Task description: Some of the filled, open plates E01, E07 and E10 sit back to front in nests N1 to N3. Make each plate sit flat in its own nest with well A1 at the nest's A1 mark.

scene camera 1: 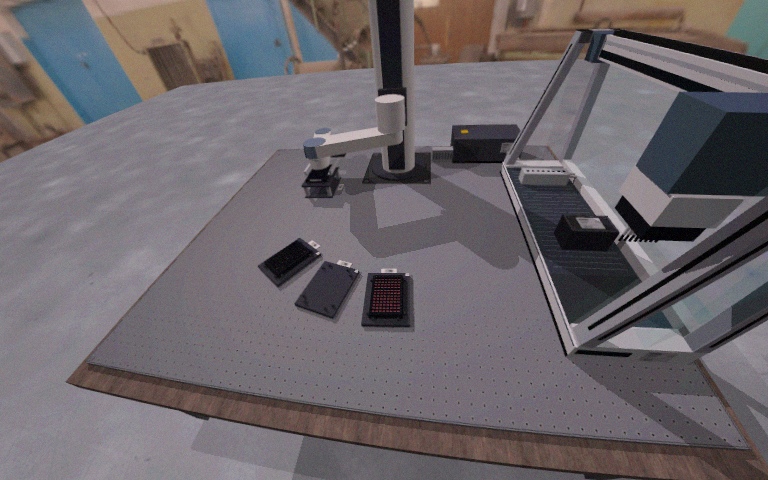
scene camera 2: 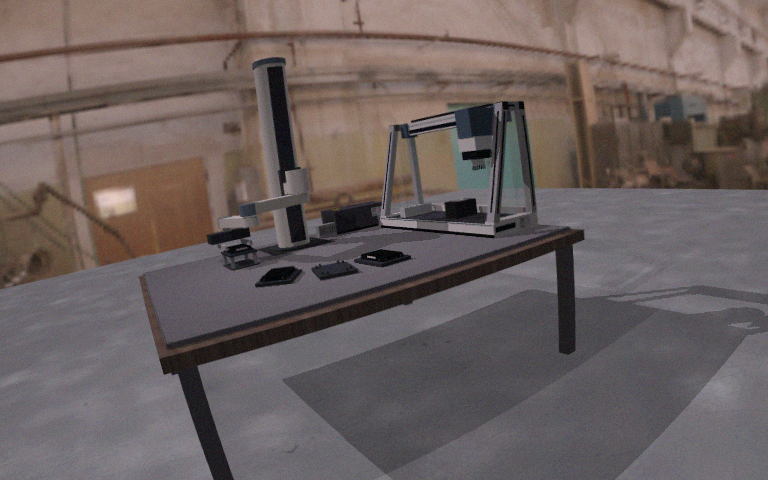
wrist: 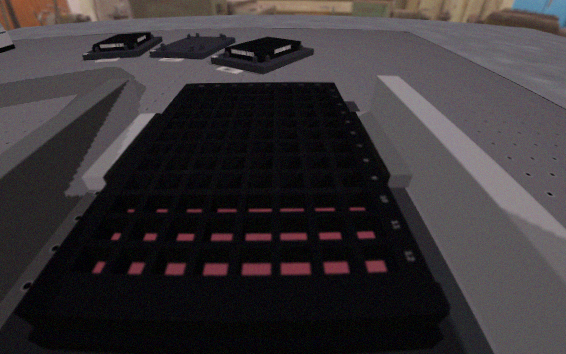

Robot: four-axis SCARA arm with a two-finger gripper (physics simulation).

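Observation:
My gripper (scene camera 1: 320, 169) (scene camera 2: 236, 244) (wrist: 254, 98) is shut on a dark plate (wrist: 260, 300) with pink wells, its column 12 end nearest the wrist camera. The plate is level at the top of a small legged stand (scene camera 1: 310, 183) (scene camera 2: 244, 263); whether it touches is unclear. The left nest (scene camera 1: 279, 281) (wrist: 270, 69) bears a dark plate (scene camera 1: 289, 257) (scene camera 2: 279, 275) (wrist: 265, 47). The middle nest (scene camera 1: 328, 289) (scene camera 2: 335, 270) (wrist: 187, 48) bears no plate. The right nest (scene camera 1: 386, 323) bears a pink-welled plate (scene camera 1: 387, 295) (scene camera 2: 382, 255) (wrist: 122, 40). Plate names and A1 marks are unreadable.
The arm's column (scene camera 1: 400, 113) (scene camera 2: 277, 152) stands at the table's back. A dark box (scene camera 1: 484, 143) (scene camera 2: 351, 217) is beside it. A framed liquid handler (scene camera 1: 538, 266) (scene camera 2: 441, 227) stands at the right, with a black block (scene camera 1: 586, 233) (scene camera 2: 460, 208) on its deck.

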